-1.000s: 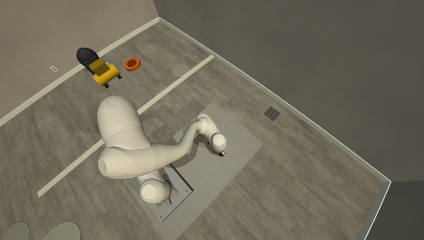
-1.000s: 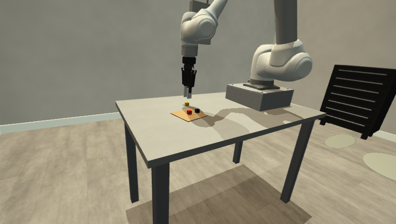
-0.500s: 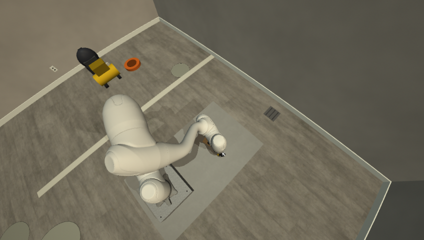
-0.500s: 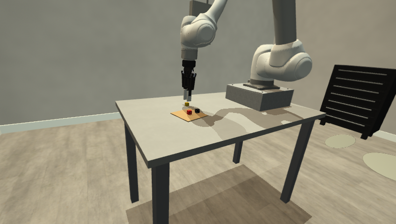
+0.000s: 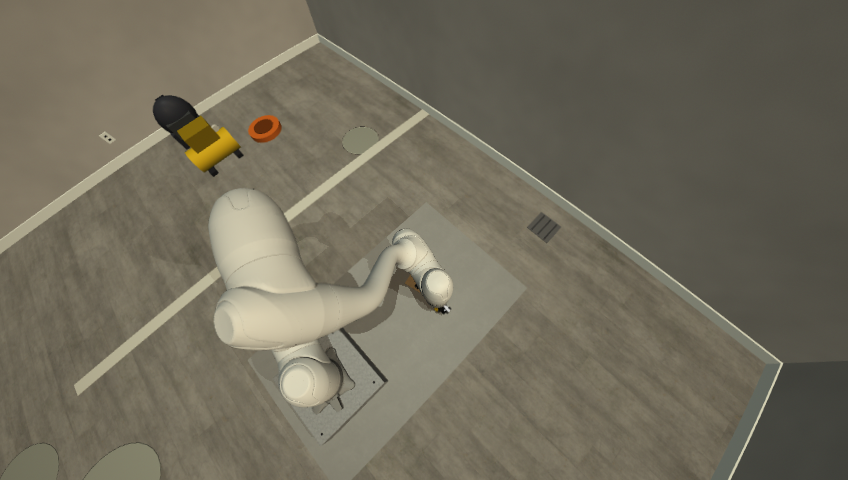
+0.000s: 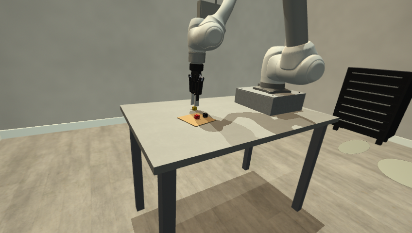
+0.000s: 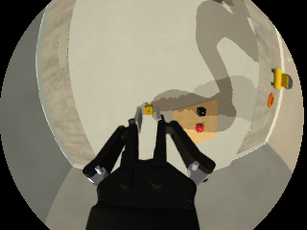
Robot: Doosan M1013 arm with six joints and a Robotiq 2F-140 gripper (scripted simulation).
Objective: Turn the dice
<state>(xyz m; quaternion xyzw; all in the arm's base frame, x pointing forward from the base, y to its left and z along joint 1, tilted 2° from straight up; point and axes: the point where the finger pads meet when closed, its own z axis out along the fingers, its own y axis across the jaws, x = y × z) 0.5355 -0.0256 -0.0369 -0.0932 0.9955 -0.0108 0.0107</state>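
My gripper is now 50 mm above the yellow die. The rest, counted from my hand: tan mat: 40 mm ahead, 150 mm to the left, 60 mm below; red die: 40 mm ahead, 150 mm to the left, 50 mm below; small white die: 10 mm behind, 140 mm to the left, 50 mm below.
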